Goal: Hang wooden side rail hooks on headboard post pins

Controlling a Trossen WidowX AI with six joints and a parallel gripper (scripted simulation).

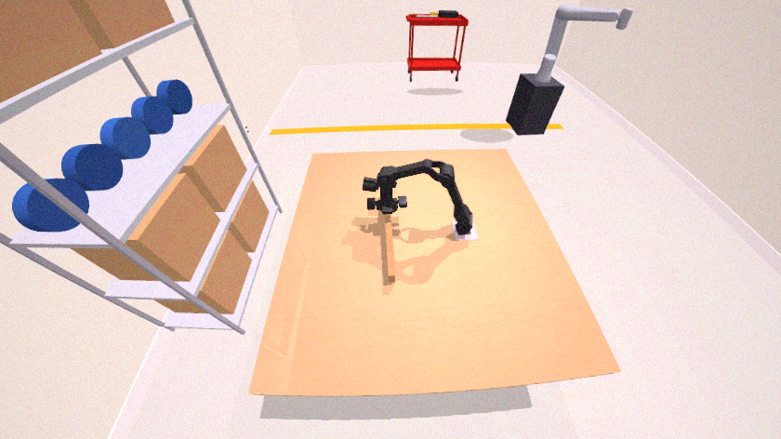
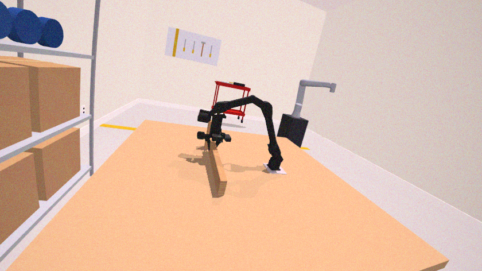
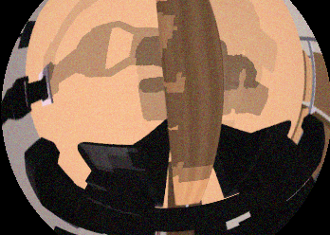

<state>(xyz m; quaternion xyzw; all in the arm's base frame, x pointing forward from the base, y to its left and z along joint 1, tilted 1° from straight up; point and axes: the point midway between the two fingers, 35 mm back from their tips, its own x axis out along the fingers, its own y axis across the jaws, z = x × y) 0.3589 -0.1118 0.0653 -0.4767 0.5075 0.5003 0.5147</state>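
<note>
My gripper tip is now 10 mm past the wooden headboard post, 130 mm to the left of it and 40 mm below it.
</note>
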